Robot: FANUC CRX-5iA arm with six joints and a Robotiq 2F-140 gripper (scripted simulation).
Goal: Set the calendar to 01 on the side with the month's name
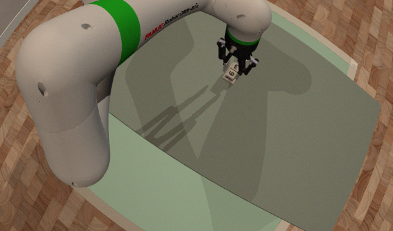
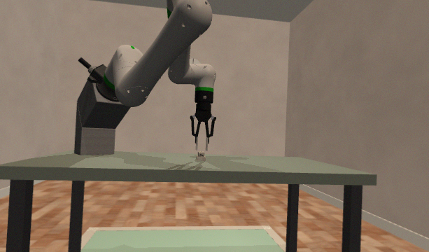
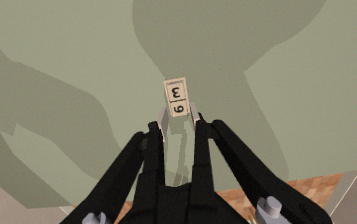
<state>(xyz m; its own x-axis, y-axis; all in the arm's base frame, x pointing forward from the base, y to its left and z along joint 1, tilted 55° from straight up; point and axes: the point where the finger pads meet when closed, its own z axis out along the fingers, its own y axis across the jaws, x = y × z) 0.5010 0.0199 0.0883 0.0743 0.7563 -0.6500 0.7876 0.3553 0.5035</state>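
My hand is 7 cm above the calendar tray and 2 cm to the right of it.
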